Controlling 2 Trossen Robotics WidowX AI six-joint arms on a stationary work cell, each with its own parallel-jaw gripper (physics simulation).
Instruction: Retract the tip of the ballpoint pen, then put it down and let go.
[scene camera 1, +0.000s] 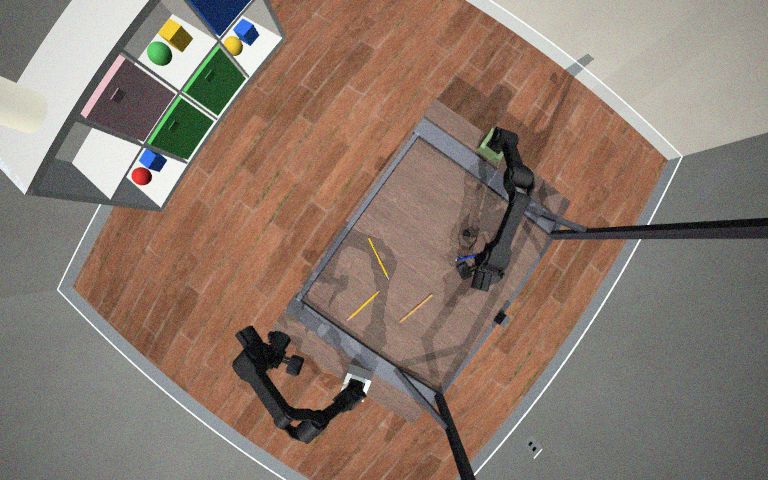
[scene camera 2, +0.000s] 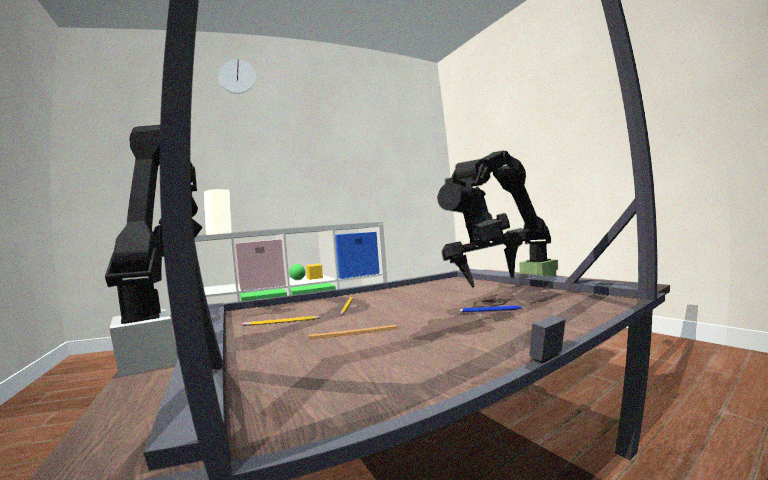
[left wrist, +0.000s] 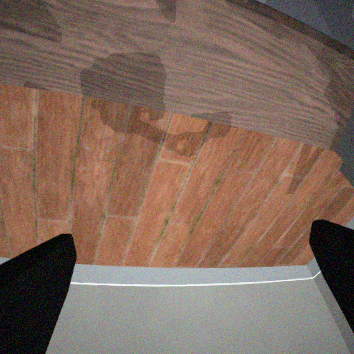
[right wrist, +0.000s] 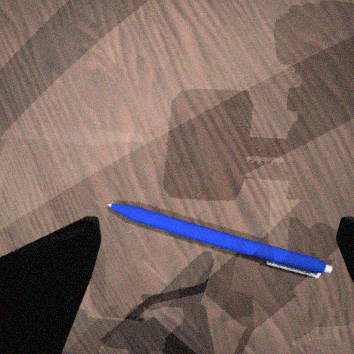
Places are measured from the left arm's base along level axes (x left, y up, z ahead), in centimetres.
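Pixels of known places: left gripper, between the fingertips: (scene camera 1: 285, 358) (left wrist: 193, 240); right gripper, between the fingertips: (scene camera 2: 493, 282) (right wrist: 221, 229); left arm's base, origin of its link: (scene camera 1: 355, 387) (scene camera 2: 140, 317); right arm's base, origin of its link: (scene camera 1: 496, 143) (scene camera 2: 538, 260).
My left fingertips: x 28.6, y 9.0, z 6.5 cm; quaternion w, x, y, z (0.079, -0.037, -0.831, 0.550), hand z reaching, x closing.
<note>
For each thing: its top centre in the pictures, then the offset to it from my left fingertips. Level surfaces: height alone.
- blue ballpoint pen, centre of its top: (right wrist: 217, 243) (scene camera 2: 491, 306) (scene camera 1: 472, 256) dx -55.5, dy -16.1, dz +59.1 cm
- brown table, height of its surface: dy -17.2 cm
- orange-brown pencil, centre of its top: (scene camera 2: 353, 330) (scene camera 1: 416, 308) dx -41.1, dy -16.5, dz +30.9 cm
- dark box, centre of its top: (scene camera 2: 548, 320) (scene camera 1: 504, 321) dx -76.7, dy -11.5, dz +38.6 cm
A blue ballpoint pen (scene camera 1: 466, 258) (scene camera 2: 491, 309) (right wrist: 200, 234) lies flat on the brown table (scene camera 1: 419, 198) (scene camera 2: 339, 390). In the right wrist view its pointed end, with a small pale tip, is at the left; its white button and clip are at the right. My right gripper (scene camera 2: 492, 281) (right wrist: 221, 229) is open and empty, a little above the pen, one finger beyond each end in the wrist view. My left gripper (scene camera 1: 286, 353) (left wrist: 193, 240) is open and empty, off the table; a post mostly hides it in scene camera 2.
Two yellow pencils (scene camera 1: 378, 258) (scene camera 1: 363, 305) and an orange-brown pencil (scene camera 1: 416, 308) (scene camera 2: 352, 332) lie apart from the pen. A dark box (scene camera 1: 500, 316) (scene camera 2: 547, 338) sits on the table's edge. Tall posts (scene camera 2: 178, 113) (scene camera 2: 637, 141) rise from the frame.
</note>
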